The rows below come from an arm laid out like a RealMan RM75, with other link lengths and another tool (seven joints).
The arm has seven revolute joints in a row. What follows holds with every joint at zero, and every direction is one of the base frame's. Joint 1 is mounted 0.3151 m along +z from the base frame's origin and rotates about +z. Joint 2 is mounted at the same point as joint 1 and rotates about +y. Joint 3 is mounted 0.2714 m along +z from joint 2 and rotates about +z. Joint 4 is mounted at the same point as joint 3 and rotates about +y. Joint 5 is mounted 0.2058 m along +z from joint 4 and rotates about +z. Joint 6 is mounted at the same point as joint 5 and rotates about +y. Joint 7 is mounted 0.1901 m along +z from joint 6 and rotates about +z. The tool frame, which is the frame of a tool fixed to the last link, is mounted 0.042 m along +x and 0.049 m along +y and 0.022 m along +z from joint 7; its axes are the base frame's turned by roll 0, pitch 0.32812 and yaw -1.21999 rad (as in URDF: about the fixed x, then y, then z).
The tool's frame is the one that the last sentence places.
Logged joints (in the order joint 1, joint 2, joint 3, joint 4, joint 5, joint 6, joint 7), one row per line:
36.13, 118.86, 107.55, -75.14, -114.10, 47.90, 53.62
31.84, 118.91, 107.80, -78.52, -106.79, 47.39, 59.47
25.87, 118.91, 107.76, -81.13, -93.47, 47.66, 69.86
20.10, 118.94, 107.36, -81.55, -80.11, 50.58, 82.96
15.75, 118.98, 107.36, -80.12, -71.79, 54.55, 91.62
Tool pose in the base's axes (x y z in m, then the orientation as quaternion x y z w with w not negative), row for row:
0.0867, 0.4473, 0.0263, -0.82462, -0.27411, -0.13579, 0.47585
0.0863, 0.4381, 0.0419, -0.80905, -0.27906, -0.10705, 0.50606
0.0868, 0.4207, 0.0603, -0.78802, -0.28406, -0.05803, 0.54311
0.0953, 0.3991, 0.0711, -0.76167, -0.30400, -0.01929, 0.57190
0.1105, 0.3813, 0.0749, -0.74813, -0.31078, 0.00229, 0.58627
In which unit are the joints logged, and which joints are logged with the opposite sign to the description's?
The joints are logged in degrees. Opposite sign: joint 4, joint 7.
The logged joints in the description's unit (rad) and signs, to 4 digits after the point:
0.6306, 2.0745, 1.8771, 1.3114, -1.9914, 0.8360, -0.9358
0.5557, 2.0754, 1.8815, 1.3704, -1.8638, 0.8271, -1.0379
0.4515, 2.0754, 1.8808, 1.4160, -1.6314, 0.8318, -1.2193
0.3508, 2.0759, 1.8738, 1.4233, -1.3982, 0.8828, -1.4479
0.2749, 2.0766, 1.8738, 1.3984, -1.2530, 0.9521, -1.5991

